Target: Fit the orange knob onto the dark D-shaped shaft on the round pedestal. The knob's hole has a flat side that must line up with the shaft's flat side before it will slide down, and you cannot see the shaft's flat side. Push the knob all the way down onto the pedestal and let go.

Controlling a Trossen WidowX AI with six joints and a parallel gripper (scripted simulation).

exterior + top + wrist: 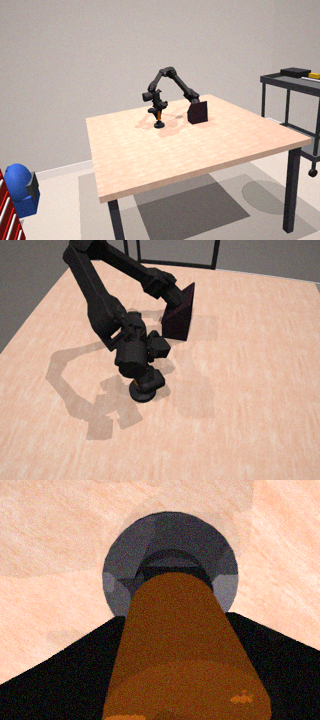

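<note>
My gripper tip is 20 mm below the orange knob. Also, from my gripper tip: round pedestal 40 mm below.
</note>
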